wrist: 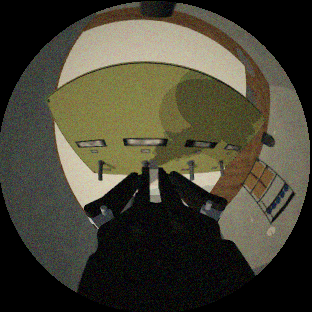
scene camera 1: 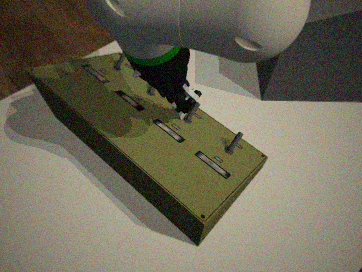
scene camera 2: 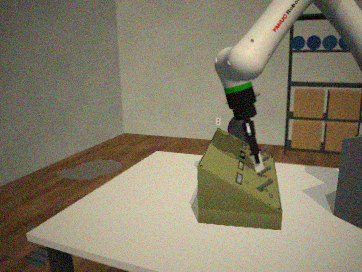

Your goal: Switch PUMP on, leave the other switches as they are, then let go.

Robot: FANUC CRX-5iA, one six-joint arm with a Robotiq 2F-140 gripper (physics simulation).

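Frame: origin at the arm's base, x up, y left, z back, level; metres.
Where they show: gripper, fingertip midpoint: point(wrist: 152, 165) point(scene camera 1: 182, 113) point(scene camera 2: 260, 171).
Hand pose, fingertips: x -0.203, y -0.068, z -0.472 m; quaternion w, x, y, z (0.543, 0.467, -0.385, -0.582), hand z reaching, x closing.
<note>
Each offset is from my fingertips to the top centre of the thing. Level surfaces: height alone.
The olive switch box point(scene camera 1: 135, 145) point(scene camera 2: 225, 200) point(wrist: 120, 105) has a sloped face with several grey levers. The PUMP lever {dx +0.028, dy +0.016, dz +0.017 m} point(scene camera 1: 191, 113) point(scene camera 2: 264, 171) stands between the VALVE lever {dx +0.028, dy +0.136, dz +0.027 m} point(scene camera 1: 234, 143) point(scene camera 2: 265, 185) point(wrist: 100, 170) and the FAN lever {dx +0.028, dy -0.103, dz +0.006 m} point(wrist: 191, 170). It leans toward the low edge, as the VALVE lever does; the fingers hide most of it in the wrist view. The DRIVE lever {dx +0.028, dy -0.223, dz -0.004 m} point(scene camera 1: 119, 62) point(wrist: 222, 168) is at the far end. My gripper point(scene camera 1: 181, 111) point(scene camera 2: 258, 166) point(wrist: 152, 165) is shut and empty, its tips low beside the PUMP lever; contact is unclear.
The box stands on a white table {dx -0.104 m} point(scene camera 1: 305, 200) point(scene camera 2: 125, 215). A dark grey block point(scene camera 1: 320, 65) point(scene camera 2: 350, 180) is beside the table's right part. A shelf rack point(scene camera 2: 289, 100) stands at the back. The arm's shadow falls over the DRIVE and FAN side of the box.
</note>
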